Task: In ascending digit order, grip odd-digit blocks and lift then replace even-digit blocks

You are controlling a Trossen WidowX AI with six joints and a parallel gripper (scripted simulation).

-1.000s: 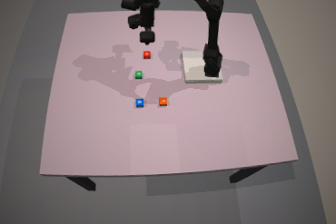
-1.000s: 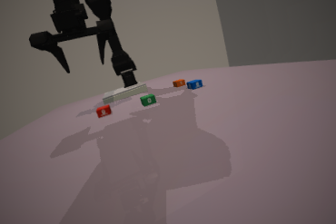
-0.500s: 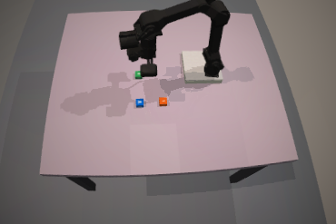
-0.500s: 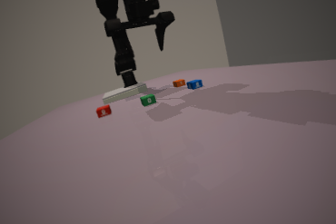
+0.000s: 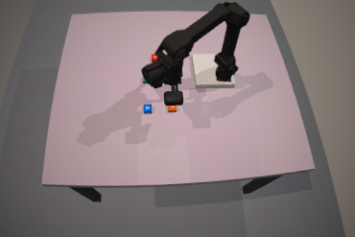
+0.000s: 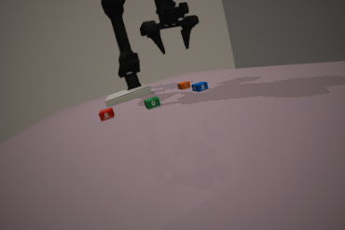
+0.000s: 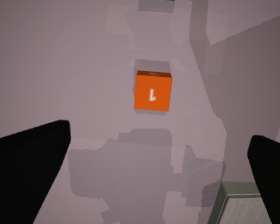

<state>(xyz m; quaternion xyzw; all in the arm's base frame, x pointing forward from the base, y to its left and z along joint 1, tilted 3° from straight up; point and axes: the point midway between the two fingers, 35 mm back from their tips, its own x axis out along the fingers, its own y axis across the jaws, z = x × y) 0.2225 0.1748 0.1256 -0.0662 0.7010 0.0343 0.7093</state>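
Now: gripper tip 12 cm to the left of the green block, 12 cm above it and 11 cm short of it. Round my gripper tip: orange block 12 cm below, 1 cm behind; then red block 24 cm to the right, 12 cm below, 8 cm ahead; then blue block 12 cm below, 9 cm ahead, 2 cm to the left.
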